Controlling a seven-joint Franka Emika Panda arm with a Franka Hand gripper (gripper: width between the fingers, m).
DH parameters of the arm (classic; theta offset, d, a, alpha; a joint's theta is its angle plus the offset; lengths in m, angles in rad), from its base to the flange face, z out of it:
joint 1: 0 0.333 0 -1.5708
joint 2: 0 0 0 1.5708
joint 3: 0 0.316 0.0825 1.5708
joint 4: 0 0 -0.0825 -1.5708
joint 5: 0 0.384 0 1.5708
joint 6: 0 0 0.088 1.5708
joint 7: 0 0.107 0 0
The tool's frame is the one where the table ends.
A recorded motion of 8 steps. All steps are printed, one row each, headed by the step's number.
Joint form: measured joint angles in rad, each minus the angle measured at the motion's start. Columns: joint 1, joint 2, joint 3, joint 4, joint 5, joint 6, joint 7.
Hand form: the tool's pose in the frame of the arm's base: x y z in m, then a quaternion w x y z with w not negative. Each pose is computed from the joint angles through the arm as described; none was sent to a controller.
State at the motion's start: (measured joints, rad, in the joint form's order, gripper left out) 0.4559 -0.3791 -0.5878 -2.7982 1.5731 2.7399 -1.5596
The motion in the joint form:
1: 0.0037 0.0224 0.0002 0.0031 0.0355 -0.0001 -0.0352
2: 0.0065 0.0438 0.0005 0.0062 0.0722 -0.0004 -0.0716
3: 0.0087 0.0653 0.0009 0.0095 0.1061 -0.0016 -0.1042
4: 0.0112 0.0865 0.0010 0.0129 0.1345 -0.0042 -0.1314
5: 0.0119 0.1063 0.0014 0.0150 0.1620 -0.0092 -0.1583
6: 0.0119 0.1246 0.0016 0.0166 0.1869 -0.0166 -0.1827
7: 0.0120 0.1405 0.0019 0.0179 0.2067 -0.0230 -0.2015
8: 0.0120 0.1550 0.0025 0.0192 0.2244 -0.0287 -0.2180
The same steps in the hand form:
1: 0.3567 -0.0665 0.2889 0.26435 -0.90423 0.01862 -0.33488
2: 0.3560 -0.0658 0.2830 0.25942 -0.90590 0.01868 -0.33420
3: 0.3554 -0.0652 0.2773 0.25477 -0.90764 0.01919 -0.33304
4: 0.3550 -0.0645 0.2718 0.25081 -0.90944 0.01931 -0.33113
5: 0.3541 -0.0639 0.2663 0.24779 -0.91085 0.01948 -0.32951
6: 0.3533 -0.0633 0.2611 0.24602 -0.91180 0.01962 -0.32818
7: 0.3525 -0.0628 0.2567 0.24456 -0.91274 0.01988 -0.32665
8: 0.3519 -0.0623 0.2527 0.24315 -0.91361 0.02016 -0.32526

